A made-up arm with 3 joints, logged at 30 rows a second.
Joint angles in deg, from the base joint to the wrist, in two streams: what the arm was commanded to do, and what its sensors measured. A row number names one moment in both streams.
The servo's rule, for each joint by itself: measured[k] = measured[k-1] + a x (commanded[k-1-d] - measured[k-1]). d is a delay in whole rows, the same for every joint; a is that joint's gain. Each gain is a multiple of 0.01, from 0.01 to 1. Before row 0 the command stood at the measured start. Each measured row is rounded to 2 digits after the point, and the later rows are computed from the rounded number. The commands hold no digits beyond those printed.
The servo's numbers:
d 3
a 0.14 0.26 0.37
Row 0, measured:
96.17 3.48 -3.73
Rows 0 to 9, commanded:
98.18 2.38 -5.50
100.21 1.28 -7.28
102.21 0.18 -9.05
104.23 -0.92 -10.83
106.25 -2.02 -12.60
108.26 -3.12 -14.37
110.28 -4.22 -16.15
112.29 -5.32 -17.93
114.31 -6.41 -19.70
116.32 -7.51 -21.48
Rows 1 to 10, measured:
96.17 3.48 -3.73
96.17 3.48 -3.73
96.17 3.48 -3.73
96.45 3.19 -4.38
96.98 2.69 -5.45
97.71 2.04 -6.78
98.62 1.27 -8.28
99.69 0.41 -9.88
100.89 -0.51 -11.54
102.20 -1.47 -13.25

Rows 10 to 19, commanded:
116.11 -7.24 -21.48
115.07 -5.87 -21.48
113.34 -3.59 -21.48
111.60 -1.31 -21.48
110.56 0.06 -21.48
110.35 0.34 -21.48
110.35 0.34 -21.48
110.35 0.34 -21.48
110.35 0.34 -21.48
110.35 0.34 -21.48
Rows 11 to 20, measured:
103.61 -2.47 -14.98
105.11 -3.49 -16.73
106.68 -4.54 -18.49
108.00 -5.24 -19.60
108.99 -5.40 -20.30
109.60 -4.93 -20.74
109.88 -3.99 -21.01
109.98 -2.94 -21.18
110.03 -2.09 -21.29
110.07 -1.46 -21.36

